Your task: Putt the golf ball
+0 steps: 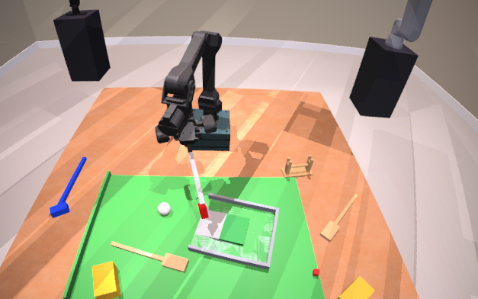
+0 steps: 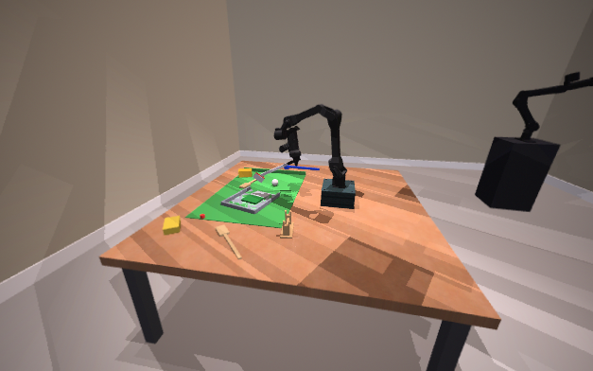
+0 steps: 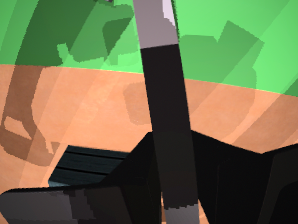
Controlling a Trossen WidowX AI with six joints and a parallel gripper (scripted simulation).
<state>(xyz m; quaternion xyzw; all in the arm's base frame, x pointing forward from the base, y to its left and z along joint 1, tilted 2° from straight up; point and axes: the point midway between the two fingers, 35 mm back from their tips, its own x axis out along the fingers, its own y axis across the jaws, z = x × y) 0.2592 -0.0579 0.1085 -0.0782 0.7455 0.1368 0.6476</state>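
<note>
The red putter lies 11 cm ahead of my gripper tip, 4 cm to the left of it and 2 cm below it. Round my gripper tip: white golf ball 16 cm ahead, 7 cm to the right, 15 cm below; green mat 23 cm ahead, 4 cm to the left, 17 cm below; wooden rack 6 cm behind, 41 cm to the left, 13 cm below.
</note>
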